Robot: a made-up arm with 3 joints.
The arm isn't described. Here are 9 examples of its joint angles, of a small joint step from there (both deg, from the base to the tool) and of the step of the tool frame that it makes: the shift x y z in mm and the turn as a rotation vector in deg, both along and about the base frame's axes.
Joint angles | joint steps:
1: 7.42 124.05 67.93 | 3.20 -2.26 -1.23
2: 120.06 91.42 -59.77 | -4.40 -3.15 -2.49
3: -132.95 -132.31 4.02 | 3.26 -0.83 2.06
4: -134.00 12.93 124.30 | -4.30 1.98 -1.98
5: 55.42 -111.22 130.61 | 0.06 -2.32 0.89
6: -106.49 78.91 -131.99 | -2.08 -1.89 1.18
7: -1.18 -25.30 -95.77 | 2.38 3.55 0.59
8: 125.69 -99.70 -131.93 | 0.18 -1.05 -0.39
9: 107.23 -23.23 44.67 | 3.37 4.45 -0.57
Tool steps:
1: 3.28 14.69 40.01 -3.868 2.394 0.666
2: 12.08 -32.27 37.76 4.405 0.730 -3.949
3: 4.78 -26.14 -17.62 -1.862 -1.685 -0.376
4: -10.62 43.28 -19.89 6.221 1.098 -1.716
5: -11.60 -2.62 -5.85 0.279 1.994 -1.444
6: 8.55 16.50 -11.00 1.834 0.531 2.150
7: 15.77 -4.59 16.04 -2.920 -3.550 0.236
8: -1.26 1.74 -2.70 -0.249 -0.925 -0.627
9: -7.17 41.24 -30.77 -2.836 1.249 4.276
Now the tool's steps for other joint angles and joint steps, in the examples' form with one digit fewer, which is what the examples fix.
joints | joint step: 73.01 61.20 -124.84 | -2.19 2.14 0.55
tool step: -1.5 -4.6 11.7 1.93 -1.13 1.88
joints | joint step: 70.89 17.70 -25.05 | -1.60 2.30 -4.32
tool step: 7.6 -17.2 -15.0 5.69 0.53 2.64
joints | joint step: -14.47 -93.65 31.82 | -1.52 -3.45 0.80
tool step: -7.3 6.0 -21.1 1.59 3.12 1.67
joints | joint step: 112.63 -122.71 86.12 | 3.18 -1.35 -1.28
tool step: -8.0 24.9 -0.9 -3.88 -1.53 -0.79
